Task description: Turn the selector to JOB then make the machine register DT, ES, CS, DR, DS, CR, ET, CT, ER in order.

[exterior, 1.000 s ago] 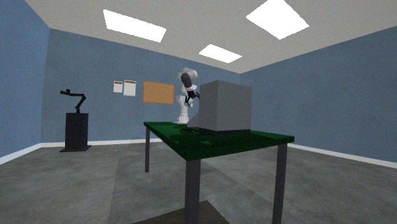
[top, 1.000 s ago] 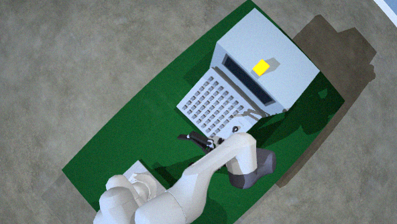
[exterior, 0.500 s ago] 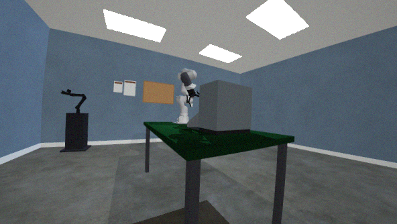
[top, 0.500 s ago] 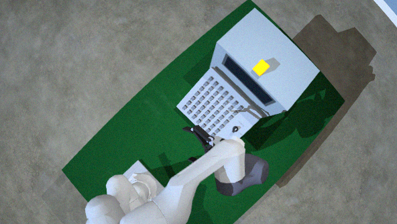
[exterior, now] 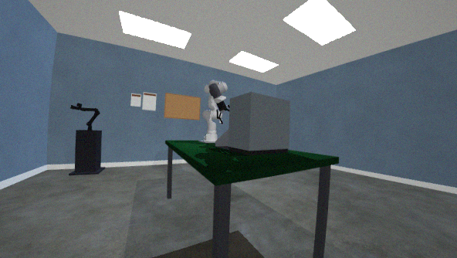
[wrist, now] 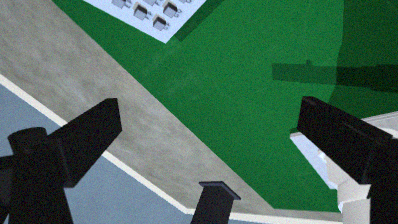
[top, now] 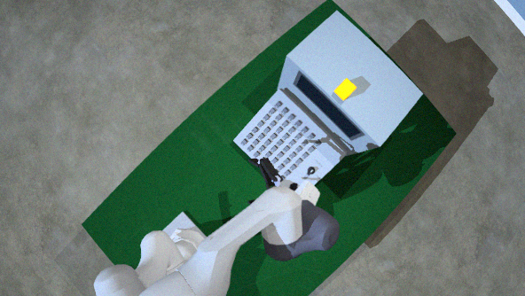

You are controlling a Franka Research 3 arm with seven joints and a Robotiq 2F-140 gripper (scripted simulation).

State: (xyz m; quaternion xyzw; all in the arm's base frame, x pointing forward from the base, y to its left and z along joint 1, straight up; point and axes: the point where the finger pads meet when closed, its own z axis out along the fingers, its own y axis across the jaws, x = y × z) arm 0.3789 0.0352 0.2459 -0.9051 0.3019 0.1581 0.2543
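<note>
Now: the key 160 mm below my hand, 140 mm ahead of it and 80 mm to the left of it. From my hand the other things lie so: round selector knob (190 mm ahead, 140 mm below, 120 mm to the right); then sloping keyboard (200 mm ahead, 190 mm below).
</note>
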